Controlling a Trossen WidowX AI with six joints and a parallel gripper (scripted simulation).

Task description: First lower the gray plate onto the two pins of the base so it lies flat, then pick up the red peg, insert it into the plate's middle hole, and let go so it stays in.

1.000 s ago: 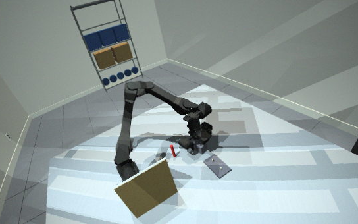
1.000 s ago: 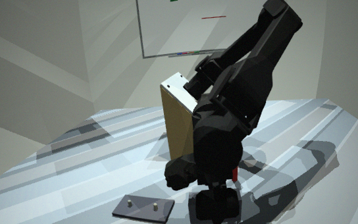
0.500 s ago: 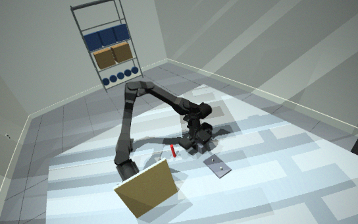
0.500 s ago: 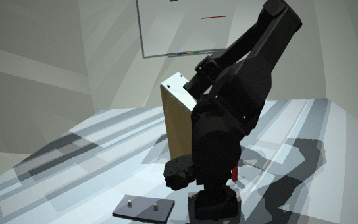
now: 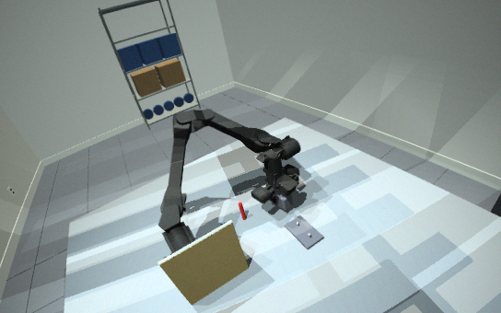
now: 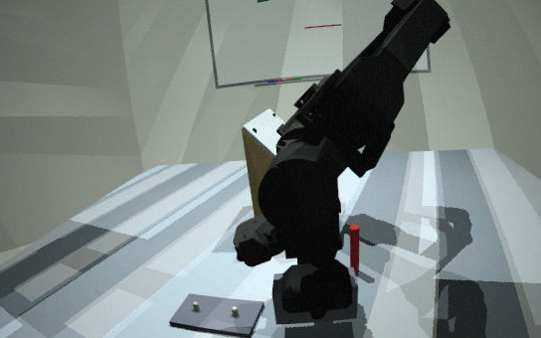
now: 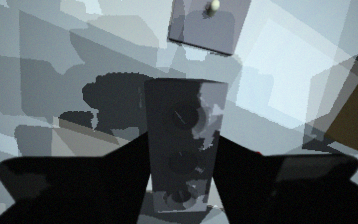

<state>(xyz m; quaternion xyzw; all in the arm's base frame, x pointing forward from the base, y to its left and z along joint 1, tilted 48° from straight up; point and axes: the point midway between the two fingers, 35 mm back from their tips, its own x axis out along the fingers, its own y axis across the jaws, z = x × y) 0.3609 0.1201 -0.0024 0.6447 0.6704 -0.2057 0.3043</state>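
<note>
My gripper tip is now 1 cm past the base, 14 cm to the left of it and 3 cm above it. Round my gripper tip: red peg 13 cm behind, 4 cm to the left; gray plate 3 cm above.
</note>
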